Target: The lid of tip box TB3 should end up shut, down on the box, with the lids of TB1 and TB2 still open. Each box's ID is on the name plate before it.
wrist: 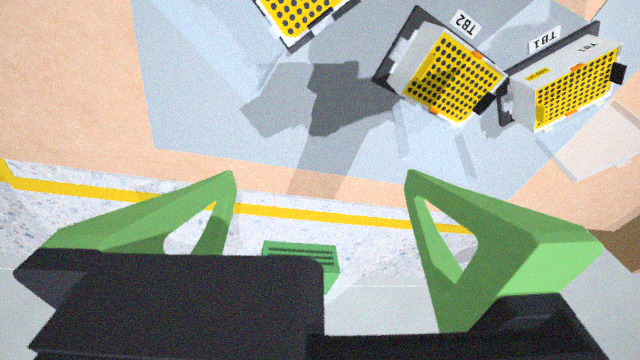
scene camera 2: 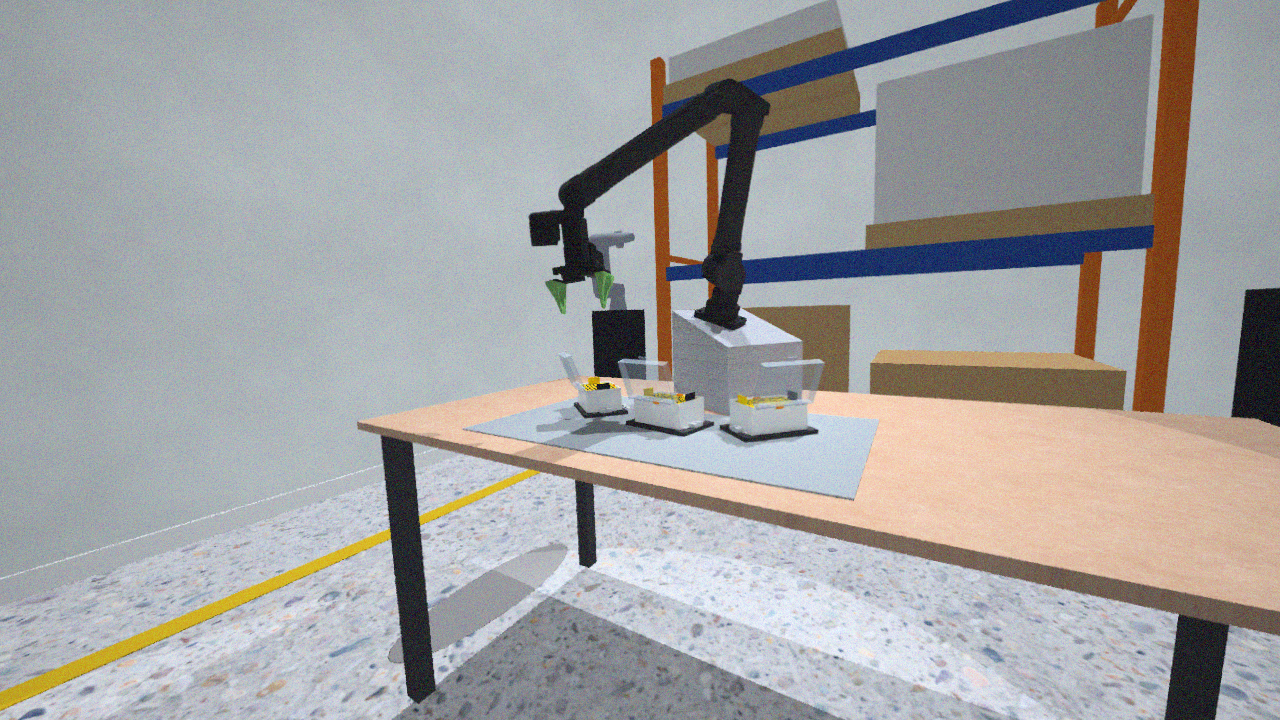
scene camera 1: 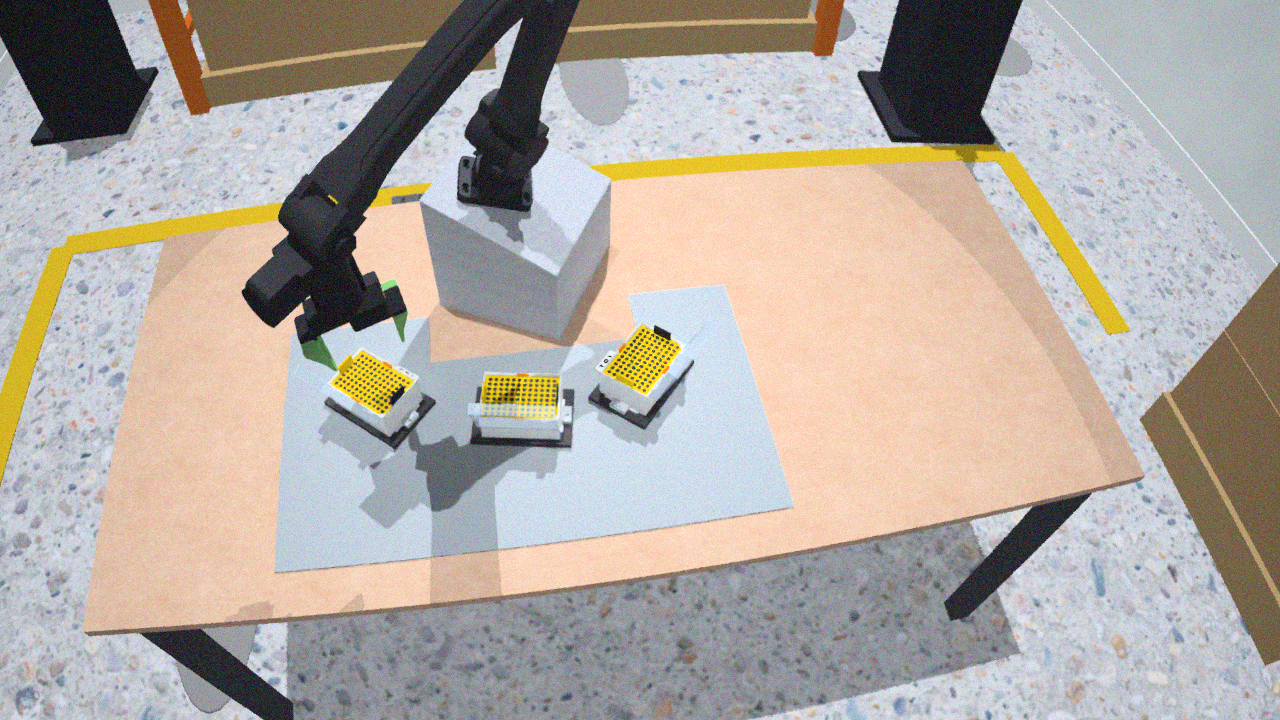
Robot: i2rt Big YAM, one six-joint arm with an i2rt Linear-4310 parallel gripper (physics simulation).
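Places are measured from the arm's base along level axes (x left, y back, z up), in centimetres.
Where they show: gripper, fingertip midpoint: (wrist: 320,179) (scene camera 2: 583,311) (scene camera 1: 369,353); arm's base, link origin: (scene camera 2: 719,320) (scene camera 1: 493,186).
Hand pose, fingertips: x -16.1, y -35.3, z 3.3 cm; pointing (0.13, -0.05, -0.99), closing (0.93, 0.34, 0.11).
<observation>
Each offset is from my fingertips to the top centre of the thing. "spot": to the spot under its first point. Level surfaces: height alone.
Tip box TB3 @(dx -4.5, dy +9.1, dz -17.1 cm) (scene camera 1: 371,383) (scene camera 2: 599,400) (wrist: 300,12), white with a yellow tip rack, stands at the left in scene camera 1; its name plate is not readable. Its clear lid @(spot: dx -4.8, dy -0.3, dz -13.3 cm) (scene camera 2: 569,369) stands open, tilted back. TB2 @(spot: dx +18.9, dy -1.5, dz -17.8 cm) (scene camera 1: 521,428) (scene camera 2: 666,413) (wrist: 452,77) is in the middle, its lid @(spot: dx +18.5, dy -3.2, dz -13.1 cm) (scene camera 2: 644,376) open. TB1 @(dx +38.2, dy +10.5, dz -17.1 cm) (scene camera 1: 642,360) (scene camera 2: 768,418) (wrist: 575,90) is at the right in scene camera 1, its lid (scene camera 2: 801,380) open. My gripper (scene camera 1: 368,354) (scene camera 2: 583,309) (wrist: 320,179) is open and empty, high above the area of TB3, touching no box.
The boxes stand on dark bases on a grey-blue mat @(dz -24.6 cm) (scene camera 1: 671,465) (scene camera 2: 805,465). The mat lies on a wooden table @(dz -24.8 cm) (scene camera 1: 895,358) (scene camera 2: 1029,483). The arm's pale pedestal block (scene camera 1: 510,277) (scene camera 2: 760,367) stands behind the boxes.
</observation>
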